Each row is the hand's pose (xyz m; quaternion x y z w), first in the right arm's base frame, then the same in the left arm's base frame.
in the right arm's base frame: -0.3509 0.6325 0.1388 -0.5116 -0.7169 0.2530 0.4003
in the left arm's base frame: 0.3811 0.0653 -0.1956 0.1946 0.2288 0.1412 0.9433
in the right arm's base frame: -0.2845 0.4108 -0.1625 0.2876 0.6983 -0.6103 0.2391
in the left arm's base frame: 0.1285 0.0924 0.0869 0.2922 -0.5163 0.1051 0.7981
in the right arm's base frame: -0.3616 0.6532 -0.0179 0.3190 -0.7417 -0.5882 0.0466
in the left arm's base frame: 0.3820 0.1345 -0.0531 -0.5751 0.1155 -0.6770 0.4446
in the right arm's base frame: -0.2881 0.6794 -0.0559 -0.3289 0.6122 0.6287 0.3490
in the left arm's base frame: 0.3502 0.2153 -0.0520 -0.7477 -0.2022 -0.5767 0.2597
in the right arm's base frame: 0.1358 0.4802 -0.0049 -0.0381 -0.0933 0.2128 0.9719
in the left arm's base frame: -0.0628 0.3522 -0.2328 0.5588 0.7710 -0.1269 0.2778
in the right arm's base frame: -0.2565 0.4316 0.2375 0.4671 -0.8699 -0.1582 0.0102
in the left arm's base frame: 0.1820 -0.0376 -0.2892 -0.2055 -0.1323 -0.7899 0.5624
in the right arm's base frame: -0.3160 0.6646 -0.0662 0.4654 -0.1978 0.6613 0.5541
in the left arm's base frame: 0.3551 0.1916 -0.0293 0.8486 0.1234 -0.4827 0.1777
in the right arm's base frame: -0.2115 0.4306 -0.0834 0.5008 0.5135 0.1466 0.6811
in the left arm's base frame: 0.1084 0.1215 -0.0167 -0.5608 -0.5439 0.3261 0.5323
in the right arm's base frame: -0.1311 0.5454 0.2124 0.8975 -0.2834 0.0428 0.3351
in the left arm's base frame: 0.1858 0.1274 -0.3346 -0.2618 -0.0950 0.9591 0.0512
